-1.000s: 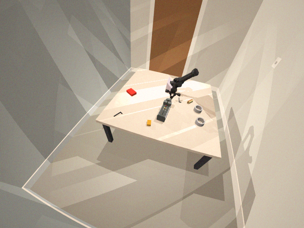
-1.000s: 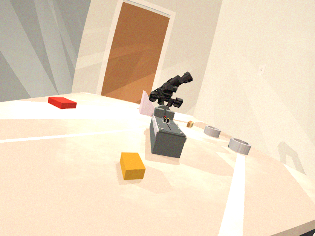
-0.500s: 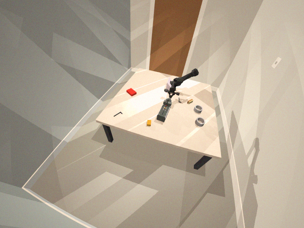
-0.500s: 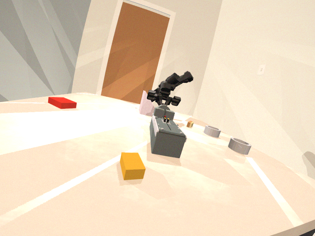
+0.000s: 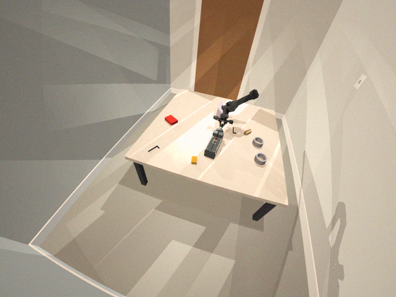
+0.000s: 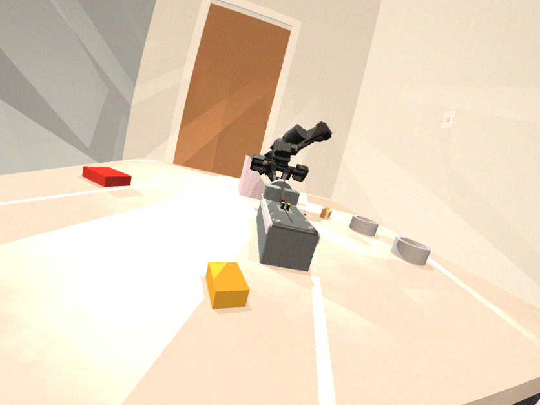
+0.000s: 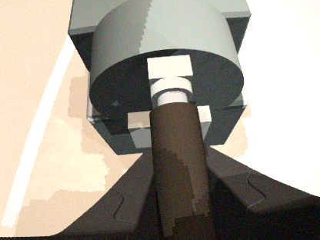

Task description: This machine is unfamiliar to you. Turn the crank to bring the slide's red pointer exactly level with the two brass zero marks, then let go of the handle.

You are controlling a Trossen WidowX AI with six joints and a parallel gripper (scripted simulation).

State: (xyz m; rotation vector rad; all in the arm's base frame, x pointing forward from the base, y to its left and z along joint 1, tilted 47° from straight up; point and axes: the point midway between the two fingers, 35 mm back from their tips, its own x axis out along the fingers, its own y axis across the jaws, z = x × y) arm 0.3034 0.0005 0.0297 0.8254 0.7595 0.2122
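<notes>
My gripper tip is now 2 cm past the dark brown crank handle and 2 cm below it. From my gripper tip the other things lie so: red pointer: 13 cm ahead, 2 cm to the right, 1 cm below; yellow block: 36 cm ahead, 15 cm to the right, 8 cm below; tan block: 15 cm behind, 28 cm to the left, 8 cm below.
</notes>
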